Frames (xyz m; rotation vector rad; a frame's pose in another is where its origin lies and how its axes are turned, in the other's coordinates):
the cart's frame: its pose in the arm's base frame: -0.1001 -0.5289 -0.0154 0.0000 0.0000 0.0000
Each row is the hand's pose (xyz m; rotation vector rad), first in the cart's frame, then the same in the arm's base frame.
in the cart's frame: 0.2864 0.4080 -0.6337 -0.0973 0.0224 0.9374
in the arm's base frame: 0.1863 -0.1209 -0.6491 -0.0973 0.0224 0.9374
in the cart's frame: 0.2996 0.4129 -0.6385 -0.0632 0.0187 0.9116
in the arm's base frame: 0.1995 -0.1160 -0.6539 -0.0632 0.0187 0.9116
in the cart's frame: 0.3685 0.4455 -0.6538 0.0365 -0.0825 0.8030
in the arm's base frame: 0.2684 -0.0834 -0.6692 0.0365 -0.0825 0.8030
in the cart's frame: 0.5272 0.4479 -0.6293 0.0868 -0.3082 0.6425
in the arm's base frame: 0.4271 -0.0810 -0.6447 0.0868 -0.3082 0.6425
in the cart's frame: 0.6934 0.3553 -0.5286 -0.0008 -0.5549 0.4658
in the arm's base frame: 0.5933 -0.1736 -0.5440 -0.0008 -0.5549 0.4658
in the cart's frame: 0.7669 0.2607 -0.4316 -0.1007 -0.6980 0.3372
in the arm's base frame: 0.6668 -0.2682 -0.4470 -0.1007 -0.6980 0.3372
